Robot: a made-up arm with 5 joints.
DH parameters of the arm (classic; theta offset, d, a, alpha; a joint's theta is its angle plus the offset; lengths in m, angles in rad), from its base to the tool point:
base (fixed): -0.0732 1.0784 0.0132 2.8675
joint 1: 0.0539 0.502 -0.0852 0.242
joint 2: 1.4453 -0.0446 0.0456 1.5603
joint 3: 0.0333 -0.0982 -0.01 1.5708
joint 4: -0.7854 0 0.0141 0
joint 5: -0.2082 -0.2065 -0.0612 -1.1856
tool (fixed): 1.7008 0.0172 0 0
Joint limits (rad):
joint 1: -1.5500..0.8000
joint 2: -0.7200..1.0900
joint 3: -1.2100..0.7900
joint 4: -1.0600..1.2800
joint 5: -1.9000..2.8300
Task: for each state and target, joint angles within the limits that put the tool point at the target. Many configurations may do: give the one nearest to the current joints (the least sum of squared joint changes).
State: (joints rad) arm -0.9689 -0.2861 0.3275 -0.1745 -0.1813
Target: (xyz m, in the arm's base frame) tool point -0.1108 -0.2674 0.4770
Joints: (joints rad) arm -0.9585 -0.1970 0.3546 -0.4704 -0.4599
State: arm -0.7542 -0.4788 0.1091 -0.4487 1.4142
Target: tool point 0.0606 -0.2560 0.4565
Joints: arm -0.9966 -0.7200 -0.6801 -0.8424 0.9457
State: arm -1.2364 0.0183 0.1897 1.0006 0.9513
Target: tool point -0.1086 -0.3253 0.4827
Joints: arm -1.1136 -0.1430 -0.1163 0.7258 0.5945
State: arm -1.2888 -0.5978 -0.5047 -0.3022 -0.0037
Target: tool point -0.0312 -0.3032 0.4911
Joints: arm -1.5500 -0.7003 0.2047 -0.1826 0.1536
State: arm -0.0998 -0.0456 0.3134 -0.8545 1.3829
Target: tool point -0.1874 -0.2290 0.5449
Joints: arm -0.9815 -0.2589 0.5343 -0.9698 1.2539
